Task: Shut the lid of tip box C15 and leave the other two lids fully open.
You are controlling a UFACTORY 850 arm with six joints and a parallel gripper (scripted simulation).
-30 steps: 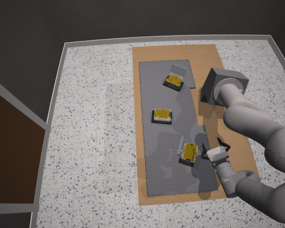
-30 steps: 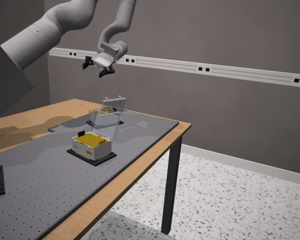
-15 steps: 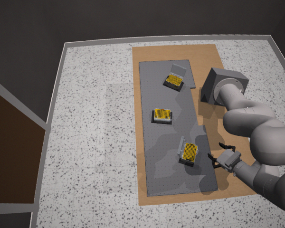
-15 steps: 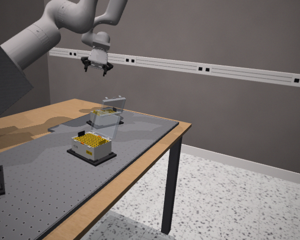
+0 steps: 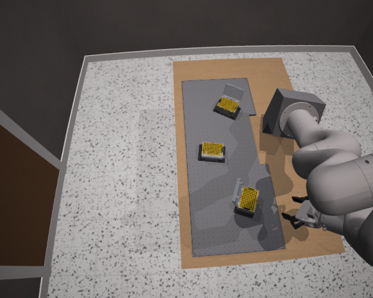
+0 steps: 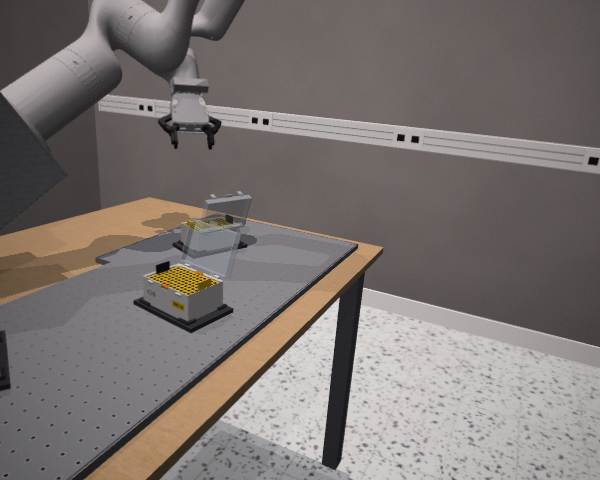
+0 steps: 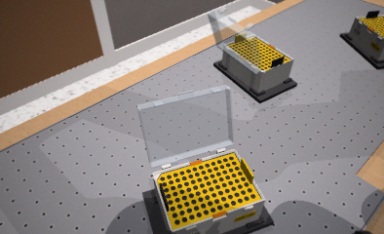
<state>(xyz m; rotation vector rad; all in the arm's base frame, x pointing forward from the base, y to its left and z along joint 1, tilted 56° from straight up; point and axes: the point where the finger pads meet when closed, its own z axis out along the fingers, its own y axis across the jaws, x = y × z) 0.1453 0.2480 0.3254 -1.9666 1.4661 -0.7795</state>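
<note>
Now: hand 18 cm short of the clear lid, 13 cm above it and 12 cm to the left of it. From my hand the other things lie so: white tip box 17 cm below, 14 cm ahead, 10 cm to the right.
</note>
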